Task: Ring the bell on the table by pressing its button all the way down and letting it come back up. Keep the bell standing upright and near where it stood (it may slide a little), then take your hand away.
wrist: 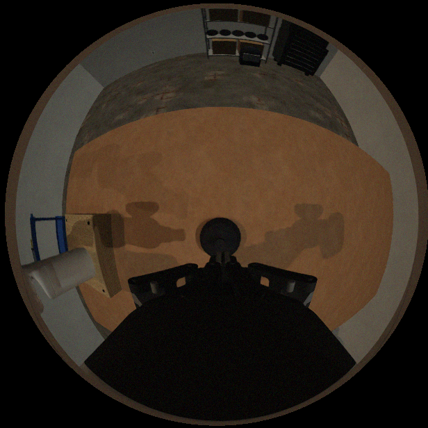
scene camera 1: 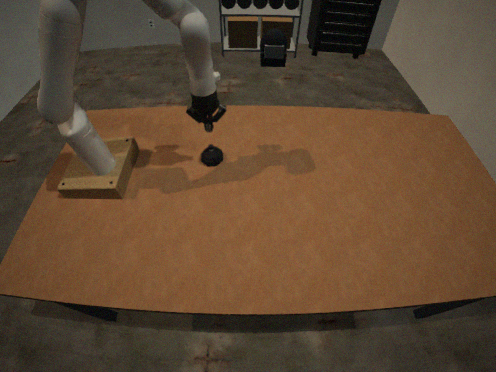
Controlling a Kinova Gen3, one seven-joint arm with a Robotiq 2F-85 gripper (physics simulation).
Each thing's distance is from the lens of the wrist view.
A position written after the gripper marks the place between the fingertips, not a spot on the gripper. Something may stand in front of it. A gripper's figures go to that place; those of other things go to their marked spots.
gripper [wrist: 222,259]: 0.17 m
black bell [wrist: 219,227]: 0.26 m
